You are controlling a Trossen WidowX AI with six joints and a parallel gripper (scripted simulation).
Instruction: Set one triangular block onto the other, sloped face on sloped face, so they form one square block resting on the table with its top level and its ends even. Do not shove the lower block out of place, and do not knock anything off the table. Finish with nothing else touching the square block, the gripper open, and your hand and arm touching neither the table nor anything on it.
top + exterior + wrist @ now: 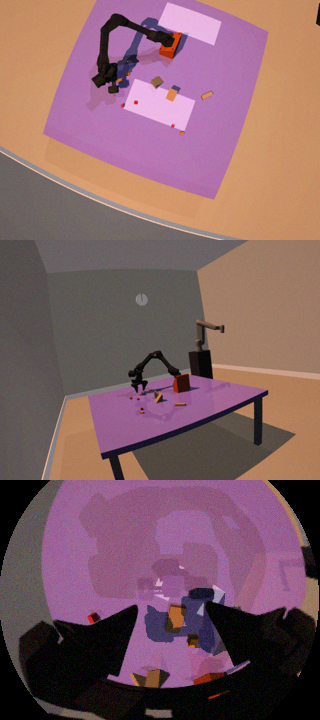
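My gripper tip is now 6 cm past the tan triangular block and 37 cm to the right of it.
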